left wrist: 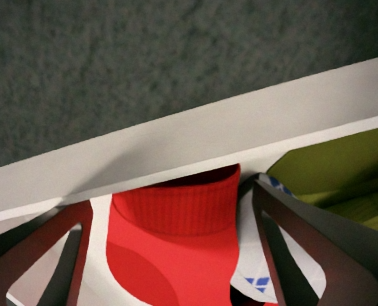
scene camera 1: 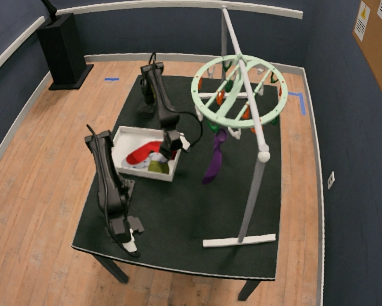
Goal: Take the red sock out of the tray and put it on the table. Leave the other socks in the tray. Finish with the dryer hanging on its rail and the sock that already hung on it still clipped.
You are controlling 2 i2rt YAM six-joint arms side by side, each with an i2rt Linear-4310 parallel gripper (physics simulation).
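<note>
The red sock [scene camera 1: 144,152] [left wrist: 200,255] lies in the white tray [scene camera 1: 145,175] [left wrist: 200,131], its ribbed cuff against the tray wall in the left wrist view. My left gripper [scene camera 1: 169,151] [left wrist: 171,196] is open over the tray, its fingers on either side of the cuff. An olive sock [scene camera 1: 159,166] [left wrist: 340,162] and a white sock with blue diamonds [left wrist: 255,255] lie beside it. My right gripper [scene camera 1: 136,224] is open and empty, low at the table's near left. The green dryer [scene camera 1: 235,123] hangs on its rail [scene camera 1: 252,107], with a purple sock [scene camera 1: 215,160] hanging from it.
The dryer's stand has a white foot [scene camera 1: 220,243] at the near right of the black table [scene camera 1: 185,225]. Orange, green and white clips hang around the dryer's ring. The left arm reaches over the tray's right part and partly hides it.
</note>
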